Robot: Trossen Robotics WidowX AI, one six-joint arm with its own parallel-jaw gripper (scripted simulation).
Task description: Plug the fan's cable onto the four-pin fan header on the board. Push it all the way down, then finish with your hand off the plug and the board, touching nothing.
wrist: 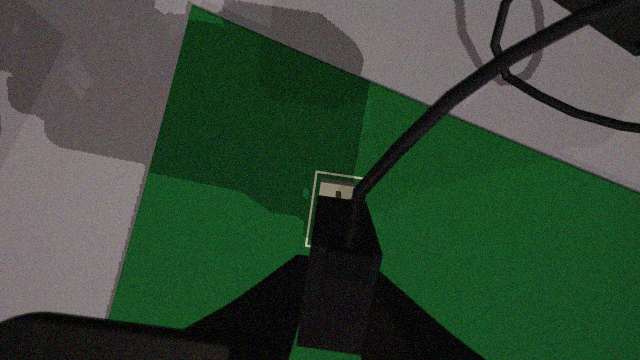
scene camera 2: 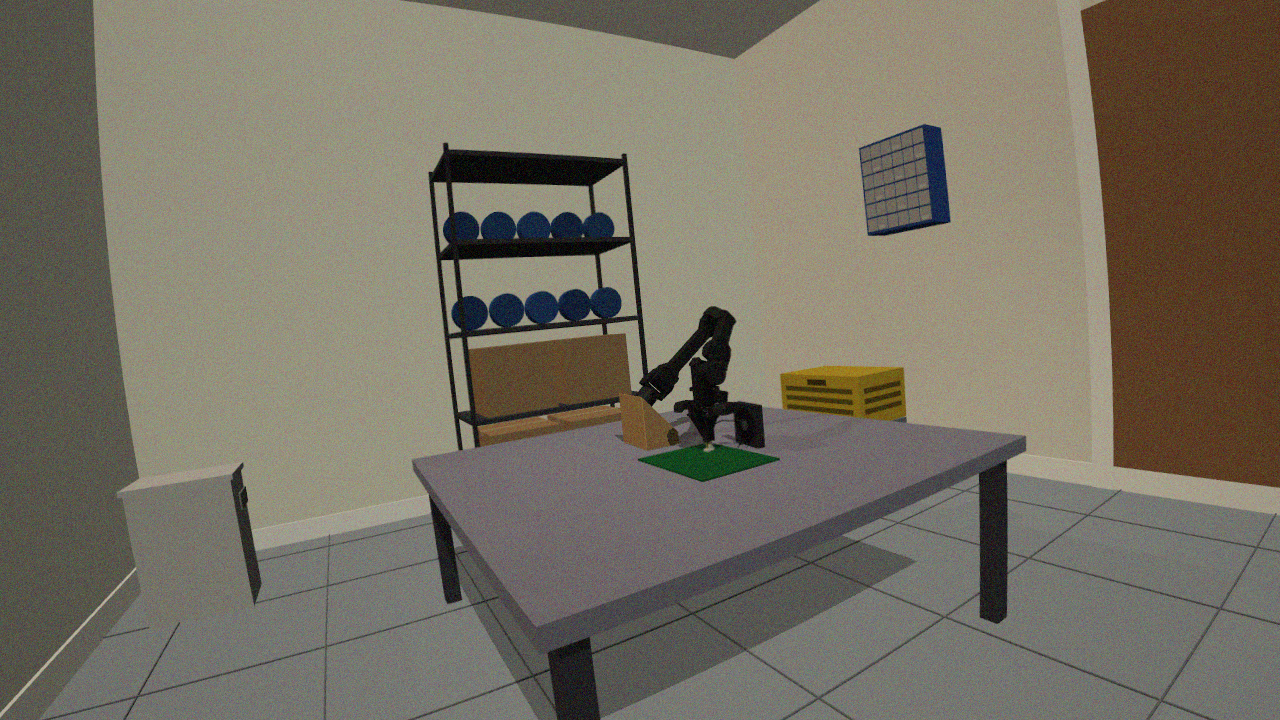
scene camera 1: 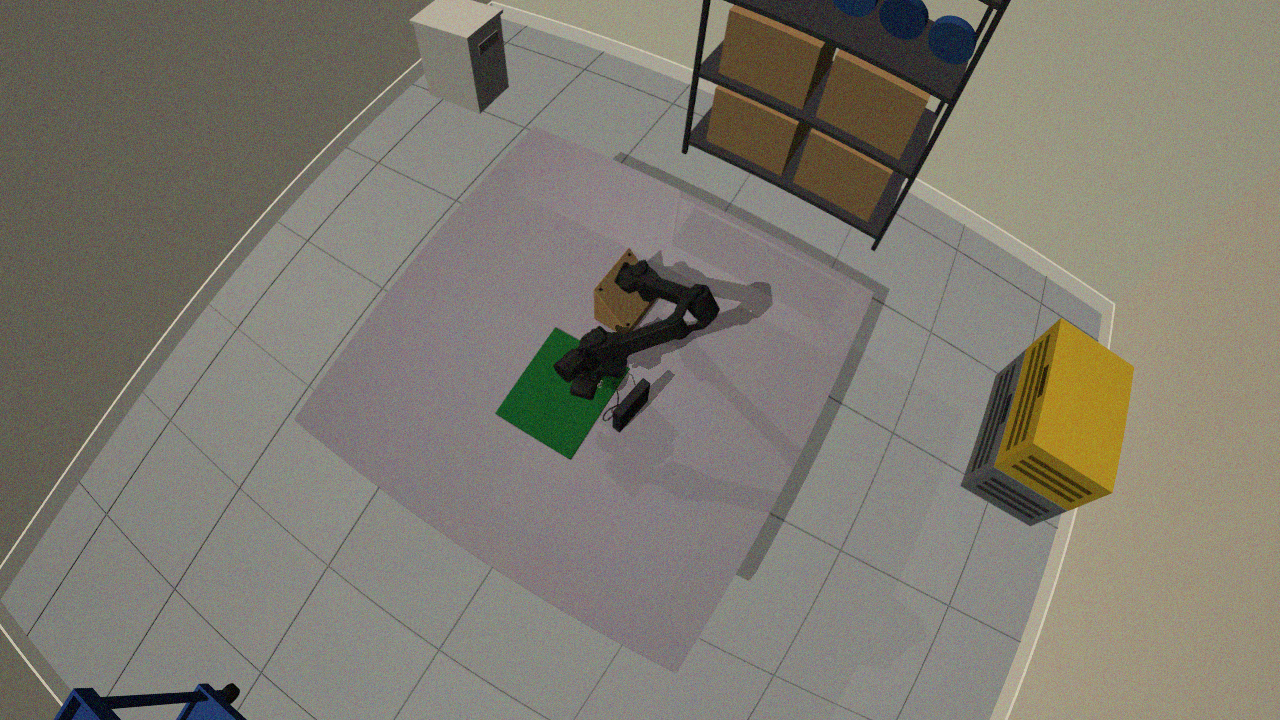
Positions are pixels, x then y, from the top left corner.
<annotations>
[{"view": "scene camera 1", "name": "my gripper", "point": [592, 376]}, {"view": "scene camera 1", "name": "black fan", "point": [635, 400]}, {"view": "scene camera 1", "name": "green board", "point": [540, 403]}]
</annotations>
